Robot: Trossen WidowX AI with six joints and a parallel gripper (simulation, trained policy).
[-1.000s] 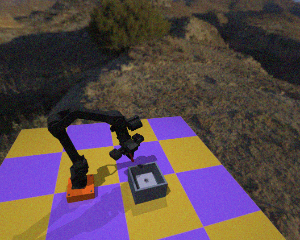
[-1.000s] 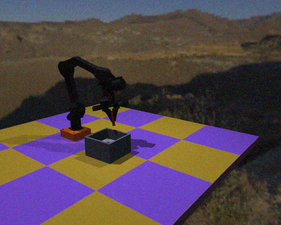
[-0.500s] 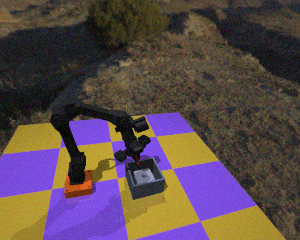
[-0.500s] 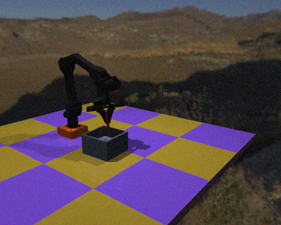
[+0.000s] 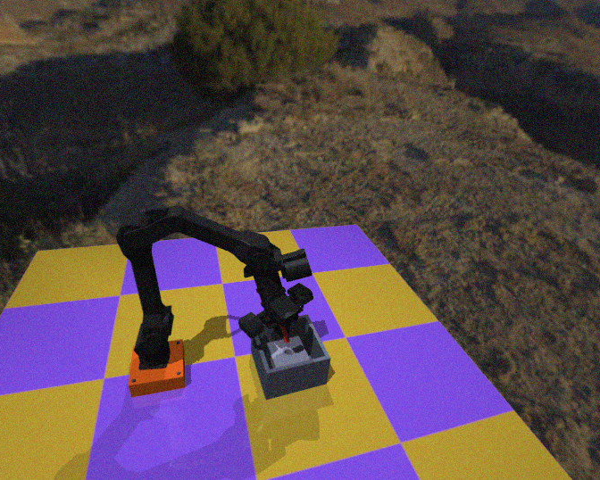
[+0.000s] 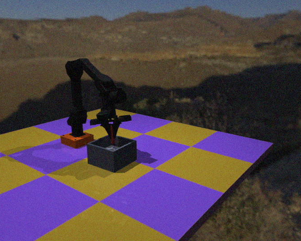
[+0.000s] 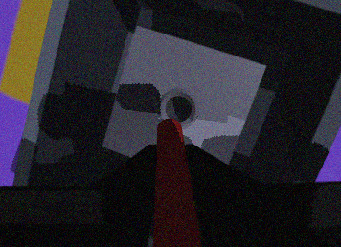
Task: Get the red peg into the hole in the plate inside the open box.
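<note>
Right now the red peg is 10 mm behind my gripper tip and 20 mm above it. Also, from my gripper tip: dark grey box (10 mm ahead, 10 mm to the right, 80 mm below); then light grey plate (10 mm ahead, 10 mm to the right, 60 mm below).
</note>
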